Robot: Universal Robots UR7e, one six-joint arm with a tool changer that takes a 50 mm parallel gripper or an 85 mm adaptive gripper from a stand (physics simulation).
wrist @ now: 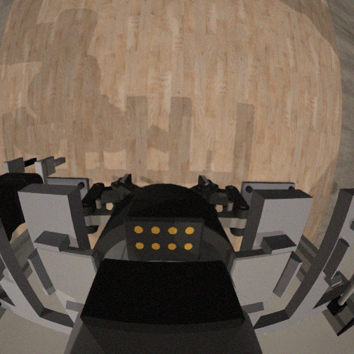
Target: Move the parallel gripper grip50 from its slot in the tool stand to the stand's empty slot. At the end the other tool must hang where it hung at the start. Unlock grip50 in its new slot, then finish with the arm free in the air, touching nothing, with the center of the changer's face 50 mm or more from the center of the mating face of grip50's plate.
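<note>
The grip50 (30,164) hangs in the left slot of the grey tool stand (282,215), at the left edge of the view. Its black body is partly cut off, and its two light fingers stand apart with nothing between them. The adaptive gripper (164,184) hangs in the middle slot, its linkage fingers spread wide and empty. Its contact block (164,238) shows two rows of gold dots. The changer's black housing (162,292) is close over this middle tool and hides its plate; whether they touch cannot be told. The empty slot is at the right, partly cut off.
The stand's grey uprights and forks (55,210) flank the middle tool closely on both sides. A thin rod with a black foot (340,305) shows at the lower right. The wooden table top (210,75) lies beyond the stand, with shadows on it.
</note>
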